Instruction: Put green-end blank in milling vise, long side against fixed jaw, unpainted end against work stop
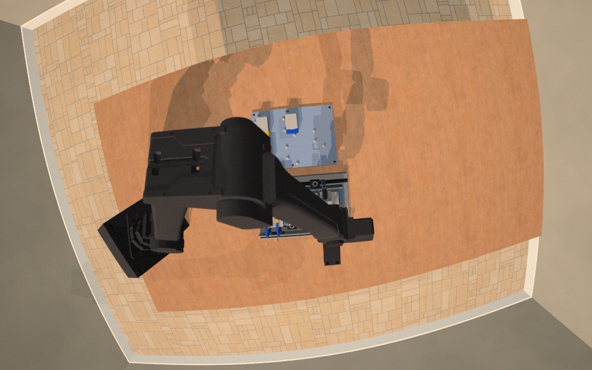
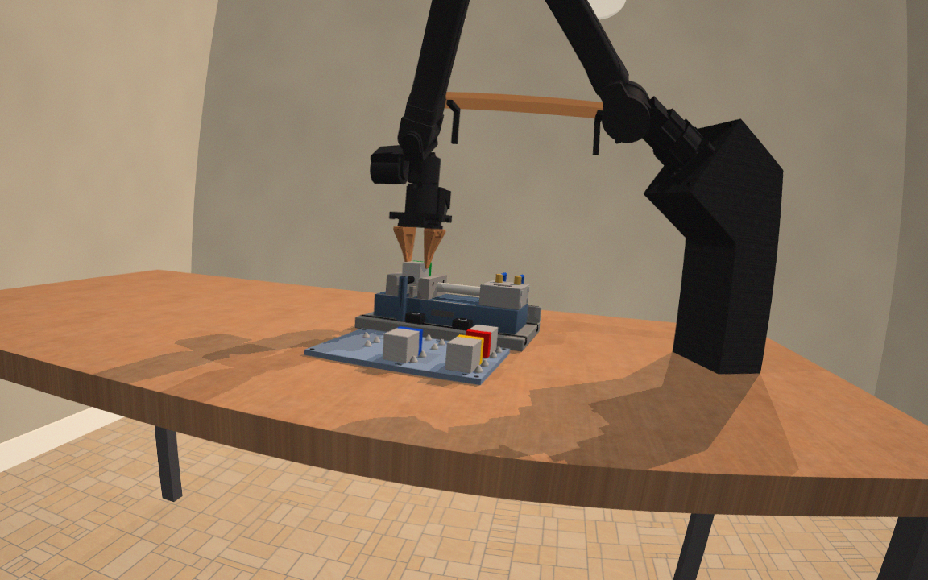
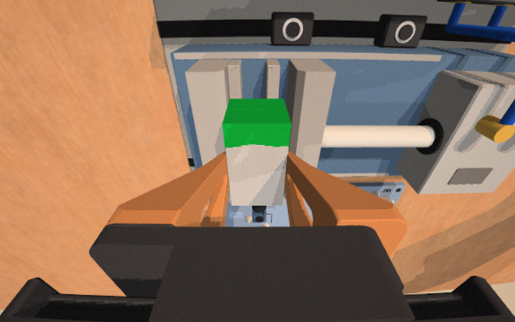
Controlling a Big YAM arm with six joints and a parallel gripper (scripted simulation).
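My gripper is now 20 mm above the green-ended blank. Round my hand: moving jaw (30 mm behind, 10 mm to the right, 40 mm below); pale rod (80 mm behind, 30 mm to the right, 40 mm below); fixed jaw (30 mm ahead, 10 mm to the left, 40 mm below).
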